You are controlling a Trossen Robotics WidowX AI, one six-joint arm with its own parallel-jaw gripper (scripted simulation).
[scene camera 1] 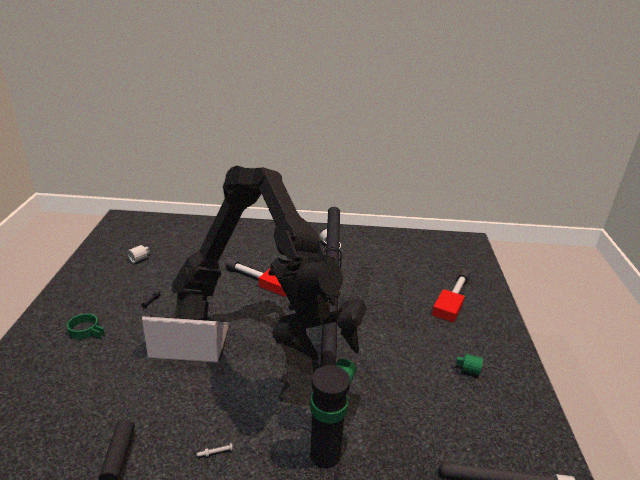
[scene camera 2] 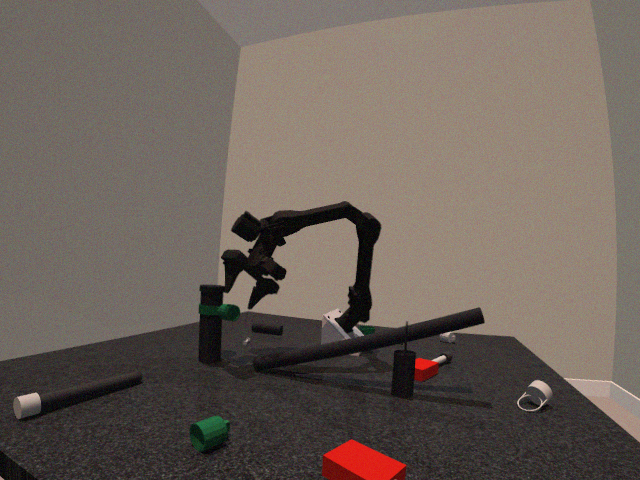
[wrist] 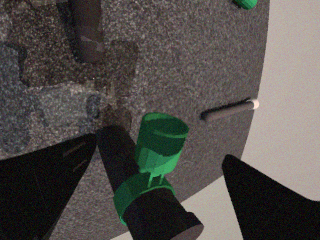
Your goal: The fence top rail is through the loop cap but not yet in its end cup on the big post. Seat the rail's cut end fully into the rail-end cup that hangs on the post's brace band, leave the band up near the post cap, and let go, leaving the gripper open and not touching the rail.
Note:
My gripper [scene camera 1: 337, 355] is open, with nothing in its grasp. Further things: a dark top rail [scene camera 2: 383, 339], a big dark post [scene camera 2: 210, 334] and a loop cap [scene camera 2: 403, 376].
The dark top rail also shows in scene camera 1 [scene camera 1: 329, 331]. My gripper also shows in scene camera 2 [scene camera 2: 238, 301] and in the wrist view [wrist: 162, 151].

